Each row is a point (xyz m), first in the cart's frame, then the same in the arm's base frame.
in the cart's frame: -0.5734 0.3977 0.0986
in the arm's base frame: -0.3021 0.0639 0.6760
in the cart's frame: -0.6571 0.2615 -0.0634
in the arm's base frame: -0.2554 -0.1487 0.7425
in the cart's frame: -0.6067 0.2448 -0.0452
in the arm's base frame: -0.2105 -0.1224 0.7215
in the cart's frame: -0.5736 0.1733 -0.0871
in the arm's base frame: -0.1366 -0.1722 0.7171
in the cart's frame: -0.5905 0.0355 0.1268
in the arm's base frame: -0.0224 -0.0246 0.8909
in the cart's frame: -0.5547 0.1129 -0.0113
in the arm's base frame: -0.0719 -0.1161 0.7663
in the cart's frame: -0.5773 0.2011 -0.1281
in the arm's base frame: -0.1638 -0.2021 0.6882
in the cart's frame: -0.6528 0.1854 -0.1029
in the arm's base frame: -0.1950 -0.2062 0.7630
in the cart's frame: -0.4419 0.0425 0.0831
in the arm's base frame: 0.0585 -0.0185 0.7588
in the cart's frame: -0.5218 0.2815 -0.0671
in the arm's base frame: -0.1901 -0.1063 0.6300
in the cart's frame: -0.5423 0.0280 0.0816
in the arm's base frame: 0.0095 -0.0538 0.8403
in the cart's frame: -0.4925 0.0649 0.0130
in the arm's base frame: 0.0054 -0.0903 0.7555
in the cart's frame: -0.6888 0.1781 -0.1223
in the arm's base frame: -0.2122 -0.2365 0.7855
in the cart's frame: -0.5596 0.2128 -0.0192
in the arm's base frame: -0.1549 -0.0946 0.7141
